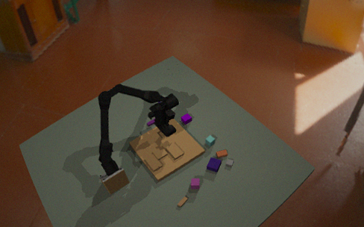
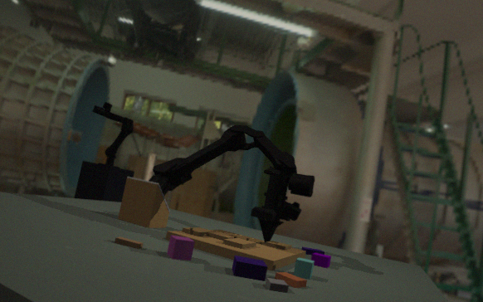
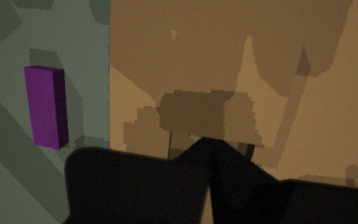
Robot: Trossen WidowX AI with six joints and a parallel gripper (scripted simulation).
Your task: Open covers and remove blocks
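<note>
My gripper tip is now 16 cm short of the violet block and 1 cm above it. Also, from my gripper tip: teal block 15 cm ahead, 21 cm to the right, 1 cm below; magenta block 8 cm behind, 36 cm to the right; orange block 15 cm ahead, 31 cm to the right, 2 cm below.
</note>
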